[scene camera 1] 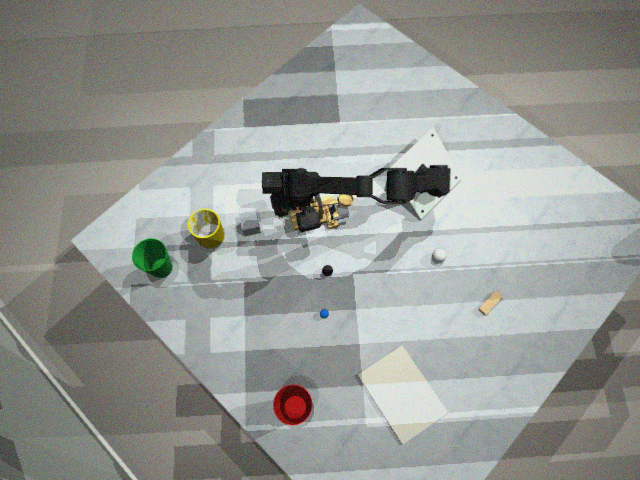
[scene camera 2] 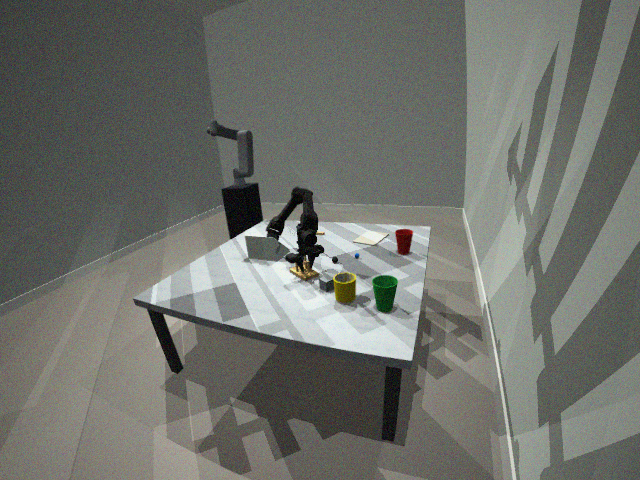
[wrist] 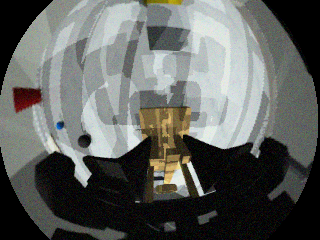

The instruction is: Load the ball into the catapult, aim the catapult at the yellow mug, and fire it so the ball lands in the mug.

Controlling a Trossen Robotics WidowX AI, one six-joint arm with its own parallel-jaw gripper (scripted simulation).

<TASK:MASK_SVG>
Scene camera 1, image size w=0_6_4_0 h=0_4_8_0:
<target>gripper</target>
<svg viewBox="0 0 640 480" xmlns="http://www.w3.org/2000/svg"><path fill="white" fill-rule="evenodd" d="M271 194L270 200L275 215L279 217L286 216L291 208L293 211L297 210L298 207L299 210L302 210L302 212L295 213L300 232L320 228L319 215L316 212L316 208L311 207L311 203L314 203L313 197L307 197L302 202L287 201L287 199L283 198L283 194Z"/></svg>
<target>catapult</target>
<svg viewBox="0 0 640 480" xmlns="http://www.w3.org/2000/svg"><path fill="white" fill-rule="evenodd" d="M303 207L302 210L299 210L297 207L297 210L292 211L291 208L289 211L294 230L299 229L295 213L302 212L304 210ZM314 196L314 203L311 203L311 207L316 208L321 224L327 223L328 229L338 227L337 220L349 217L348 214L339 216L335 204L349 207L354 201L353 195L339 194L336 200L334 200L333 195L320 197L319 193L317 196Z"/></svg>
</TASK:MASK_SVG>
